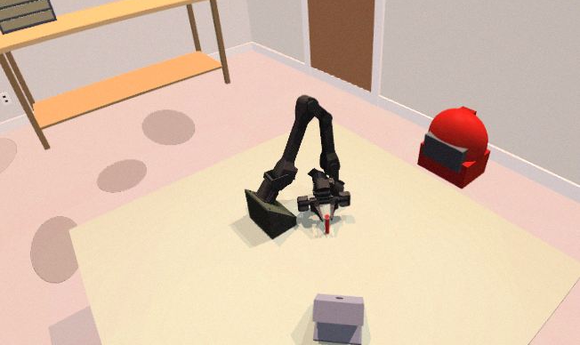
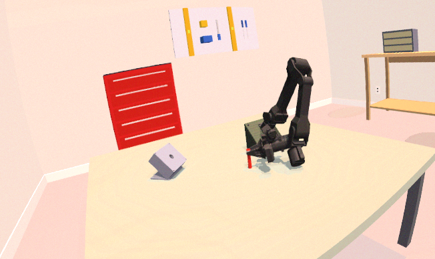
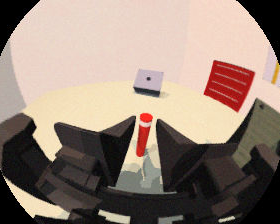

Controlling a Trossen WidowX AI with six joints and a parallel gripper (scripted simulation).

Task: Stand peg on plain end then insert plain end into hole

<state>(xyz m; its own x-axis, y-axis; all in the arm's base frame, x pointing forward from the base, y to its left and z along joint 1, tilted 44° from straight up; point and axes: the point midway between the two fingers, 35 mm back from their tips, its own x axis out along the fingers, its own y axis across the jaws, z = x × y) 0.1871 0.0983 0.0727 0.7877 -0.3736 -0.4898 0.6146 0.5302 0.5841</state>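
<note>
My gripper tip is now 1 cm past the red peg, 1 cm to the right of it and 1 cm above it. From my gripper tip the other things lie so: grey sloped panel 25 cm ahead, 21 cm to the right, 1 cm below.
</note>
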